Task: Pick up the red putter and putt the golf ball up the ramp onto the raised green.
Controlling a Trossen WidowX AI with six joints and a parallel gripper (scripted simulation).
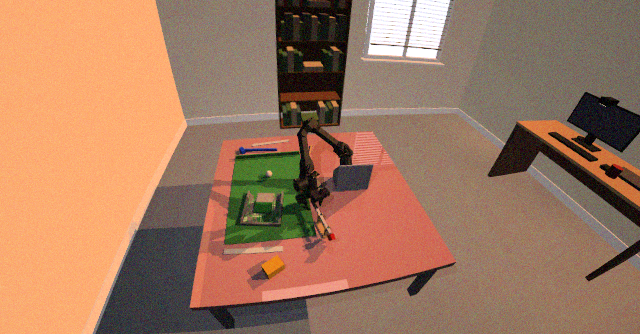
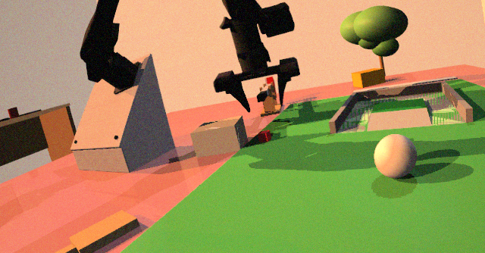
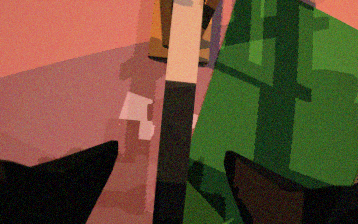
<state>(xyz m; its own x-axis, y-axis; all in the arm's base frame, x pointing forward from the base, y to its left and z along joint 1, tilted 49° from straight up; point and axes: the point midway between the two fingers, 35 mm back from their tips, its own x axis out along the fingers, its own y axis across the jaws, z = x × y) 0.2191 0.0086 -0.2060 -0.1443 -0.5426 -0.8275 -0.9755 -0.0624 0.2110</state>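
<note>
My gripper tip is now 3 cm past the red putter, 11 cm to the right of it and 3 cm below it. From my gripper tip the other things lie so: beige box: 4 cm behind, 16 cm to the right, 1 cm below; then wooden stand: 3 cm behind, 13 cm to the left; then small red cube: 5 cm ahead, 16 cm to the right, 2 cm below.
</note>
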